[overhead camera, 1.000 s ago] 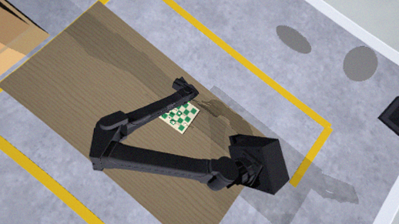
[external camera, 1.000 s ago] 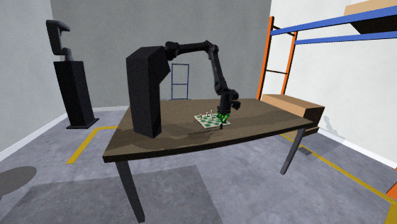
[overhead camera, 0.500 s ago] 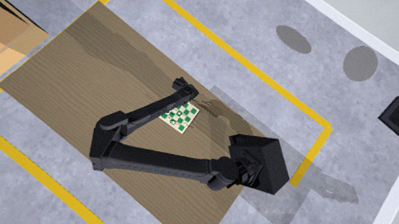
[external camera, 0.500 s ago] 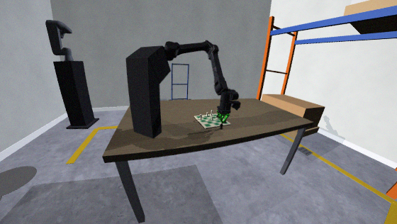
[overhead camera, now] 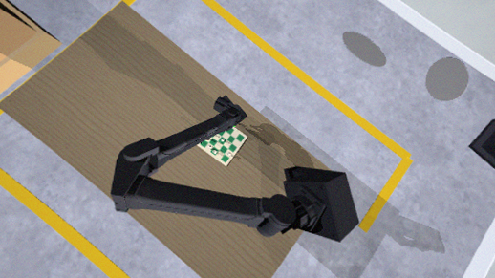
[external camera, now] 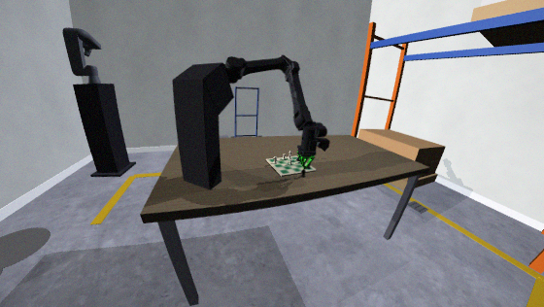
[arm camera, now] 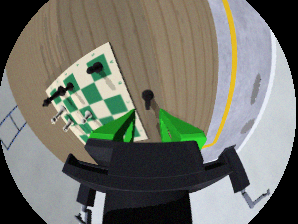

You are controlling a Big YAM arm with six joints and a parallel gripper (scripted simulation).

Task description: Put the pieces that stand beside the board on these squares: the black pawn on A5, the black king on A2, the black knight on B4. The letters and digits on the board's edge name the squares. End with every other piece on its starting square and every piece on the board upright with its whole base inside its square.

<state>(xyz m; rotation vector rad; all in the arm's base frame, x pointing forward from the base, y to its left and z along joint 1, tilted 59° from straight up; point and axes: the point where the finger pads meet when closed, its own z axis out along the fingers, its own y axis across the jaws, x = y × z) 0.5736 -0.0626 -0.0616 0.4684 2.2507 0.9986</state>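
Right now the chessboard is 140 mm to the left of my hand, 60 mm below it and 20 mm behind it.
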